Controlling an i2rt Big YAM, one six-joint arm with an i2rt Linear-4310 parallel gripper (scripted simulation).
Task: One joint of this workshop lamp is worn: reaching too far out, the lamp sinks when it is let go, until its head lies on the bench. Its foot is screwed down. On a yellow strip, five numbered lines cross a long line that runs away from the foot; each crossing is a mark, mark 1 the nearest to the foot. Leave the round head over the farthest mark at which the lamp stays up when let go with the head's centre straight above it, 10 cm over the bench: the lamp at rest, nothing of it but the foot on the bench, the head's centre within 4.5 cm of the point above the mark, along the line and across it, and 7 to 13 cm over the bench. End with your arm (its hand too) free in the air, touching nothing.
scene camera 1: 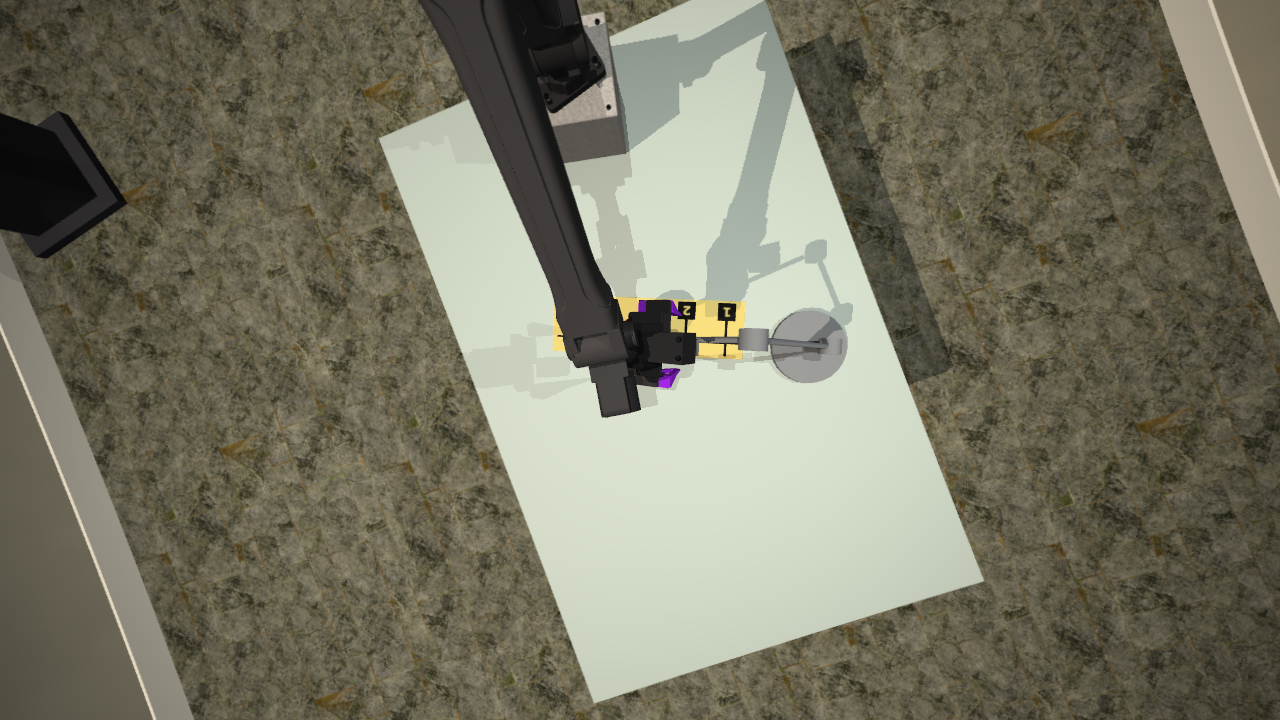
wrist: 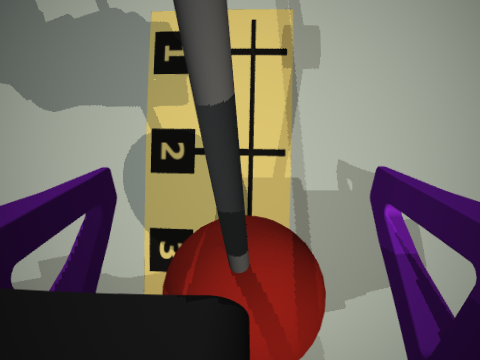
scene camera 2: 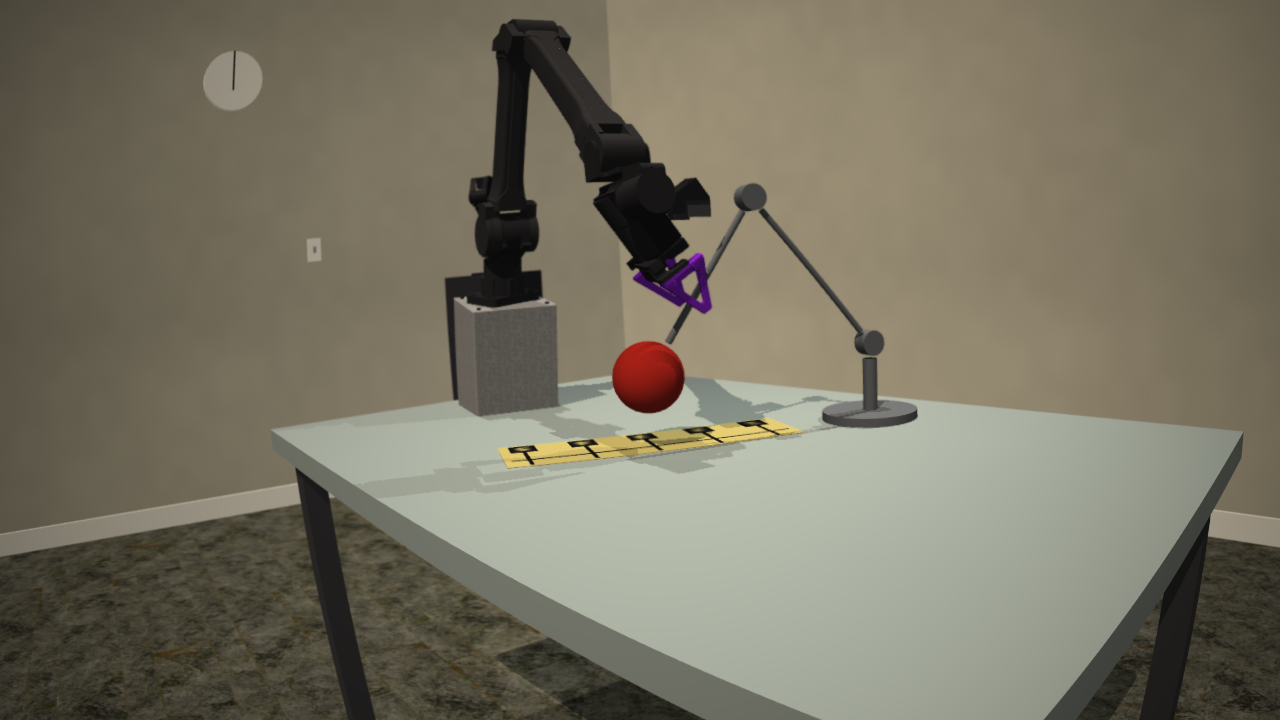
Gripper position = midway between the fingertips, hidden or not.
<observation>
In view: the gripper (scene camera 2: pixel 695 307), a red round head (scene camera 2: pixel 648 377) and a yellow strip (scene camera 1: pixel 707 318).
The gripper shows as well in scene camera 1 (scene camera 1: pixel 677 342) and in the wrist view (wrist: pixel 243 181). The yellow strip also shows in the wrist view (wrist: pixel 179 199).
</observation>
